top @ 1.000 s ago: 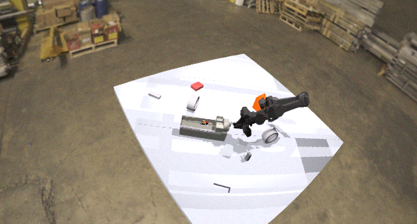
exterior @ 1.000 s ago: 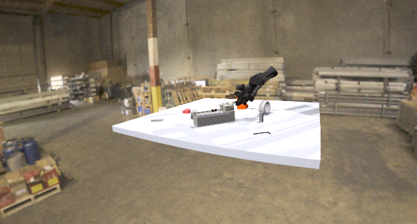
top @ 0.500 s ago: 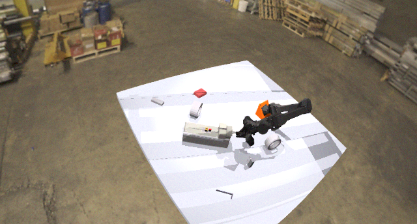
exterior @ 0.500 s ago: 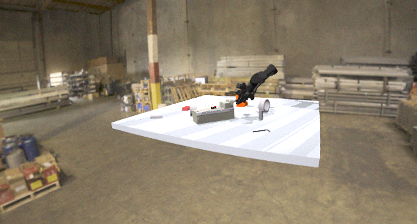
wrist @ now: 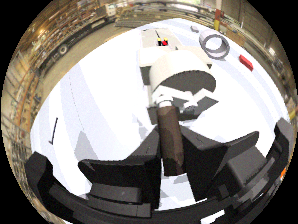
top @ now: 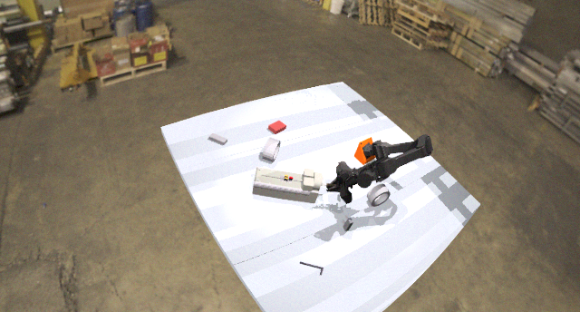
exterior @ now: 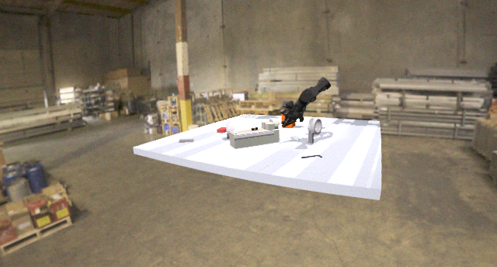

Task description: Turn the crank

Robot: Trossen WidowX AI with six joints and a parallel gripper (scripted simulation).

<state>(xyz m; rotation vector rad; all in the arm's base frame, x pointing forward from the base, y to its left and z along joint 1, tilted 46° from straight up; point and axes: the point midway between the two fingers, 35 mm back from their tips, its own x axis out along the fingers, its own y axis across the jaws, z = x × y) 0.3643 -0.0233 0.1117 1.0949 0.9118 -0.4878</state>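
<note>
My gripper tip is 1 cm past the dark crank handle, 1 cm to the right of it and 3 cm below it. From my gripper tip the other things lie so: hex key: 26 cm ahead, 21 cm to the left, 8 cm below; then red pointer: 8 cm ahead, 13 cm to the right; then small clip: 2 cm ahead, 16 cm to the left, 5 cm below.
</note>
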